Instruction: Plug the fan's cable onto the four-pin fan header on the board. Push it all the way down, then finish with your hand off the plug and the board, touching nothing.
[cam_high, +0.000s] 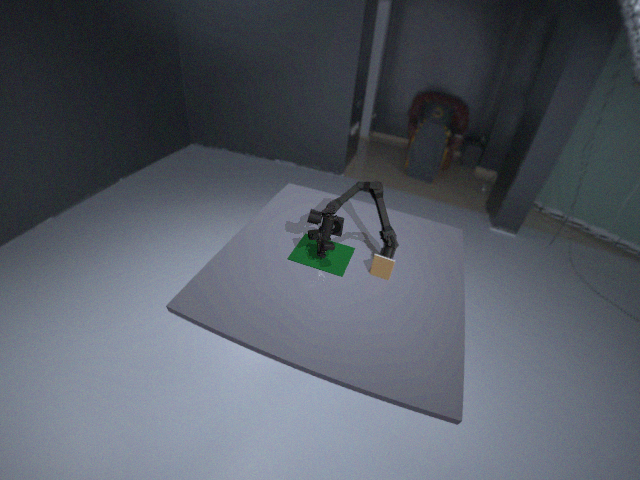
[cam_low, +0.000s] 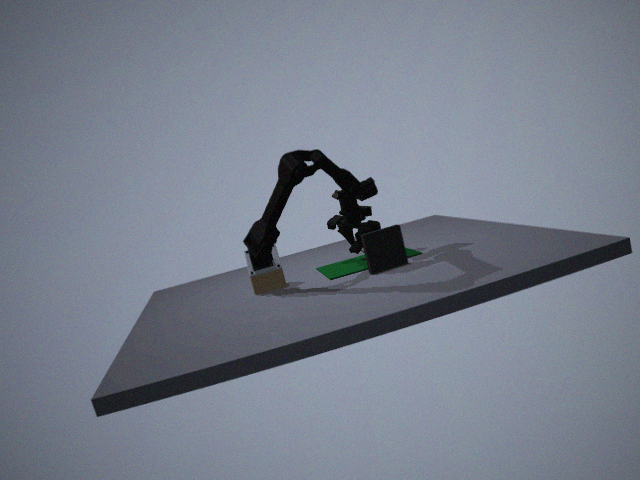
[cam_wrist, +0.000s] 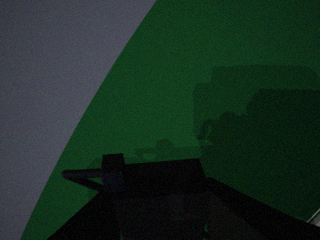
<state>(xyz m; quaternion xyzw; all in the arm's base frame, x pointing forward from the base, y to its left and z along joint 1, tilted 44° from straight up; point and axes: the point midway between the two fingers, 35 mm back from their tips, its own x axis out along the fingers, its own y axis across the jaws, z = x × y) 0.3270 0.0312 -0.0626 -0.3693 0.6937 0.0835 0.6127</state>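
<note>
Now: gripper tip 60 mm to the left of the green board, 60 mm above it and 10 mm short of it. The rest, counted from my gripper tip: dark square fan 250 mm to the right, 30 mm ahead, 10 mm above; fan plug 10 mm to the right, 10 mm behind.
</note>
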